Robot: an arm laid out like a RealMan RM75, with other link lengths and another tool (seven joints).
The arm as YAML. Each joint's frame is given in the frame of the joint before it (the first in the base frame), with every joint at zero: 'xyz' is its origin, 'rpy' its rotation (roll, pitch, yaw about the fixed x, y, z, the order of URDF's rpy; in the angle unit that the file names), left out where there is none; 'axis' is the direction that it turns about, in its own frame. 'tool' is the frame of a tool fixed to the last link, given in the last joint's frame.
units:
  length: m
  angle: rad
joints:
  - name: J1
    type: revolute
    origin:
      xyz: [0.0, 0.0, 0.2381]
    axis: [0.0, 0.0, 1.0]
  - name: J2
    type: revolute
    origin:
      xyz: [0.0, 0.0, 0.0]
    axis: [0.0, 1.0, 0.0]
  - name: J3
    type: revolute
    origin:
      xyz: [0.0, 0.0, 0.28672]
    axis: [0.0, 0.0, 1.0]
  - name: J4
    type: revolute
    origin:
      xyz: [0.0, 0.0, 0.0]
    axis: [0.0, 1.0, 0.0]
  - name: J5
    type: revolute
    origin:
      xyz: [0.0, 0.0, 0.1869]
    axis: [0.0, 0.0, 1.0]
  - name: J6
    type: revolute
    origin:
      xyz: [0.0, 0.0, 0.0]
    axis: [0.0, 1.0, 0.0]
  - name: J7
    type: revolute
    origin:
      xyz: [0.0, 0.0, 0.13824]
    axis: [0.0, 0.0, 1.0]
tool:
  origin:
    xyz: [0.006, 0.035, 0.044]
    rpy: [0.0, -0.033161, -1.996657]
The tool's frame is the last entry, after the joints.
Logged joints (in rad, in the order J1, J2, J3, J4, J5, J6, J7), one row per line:
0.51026 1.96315 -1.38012 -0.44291 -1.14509 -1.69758 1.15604
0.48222 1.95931 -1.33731 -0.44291 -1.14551 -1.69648 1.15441
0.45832 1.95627 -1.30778 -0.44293 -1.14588 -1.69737 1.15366
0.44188 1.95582 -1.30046 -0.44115 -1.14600 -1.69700 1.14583
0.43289 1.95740 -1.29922 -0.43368 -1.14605 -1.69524 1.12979
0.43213 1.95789 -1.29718 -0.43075 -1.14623 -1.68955 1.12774
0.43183 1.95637 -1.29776 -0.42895 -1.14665 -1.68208 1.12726
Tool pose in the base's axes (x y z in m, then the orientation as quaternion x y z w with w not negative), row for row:
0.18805 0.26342 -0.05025 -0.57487 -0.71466 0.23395 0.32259
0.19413 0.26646 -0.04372 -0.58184 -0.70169 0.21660 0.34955
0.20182 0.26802 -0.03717 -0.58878 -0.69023 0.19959 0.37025
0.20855 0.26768 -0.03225 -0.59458 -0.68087 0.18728 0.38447
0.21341 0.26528 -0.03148 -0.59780 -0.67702 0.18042 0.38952
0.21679 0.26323 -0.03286 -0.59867 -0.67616 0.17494 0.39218
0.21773 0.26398 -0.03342 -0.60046 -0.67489 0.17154 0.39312
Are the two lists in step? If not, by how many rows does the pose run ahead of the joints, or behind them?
The pose runs 1 row behind the joints: the pose in row i belongs to the joints in row i - 1.
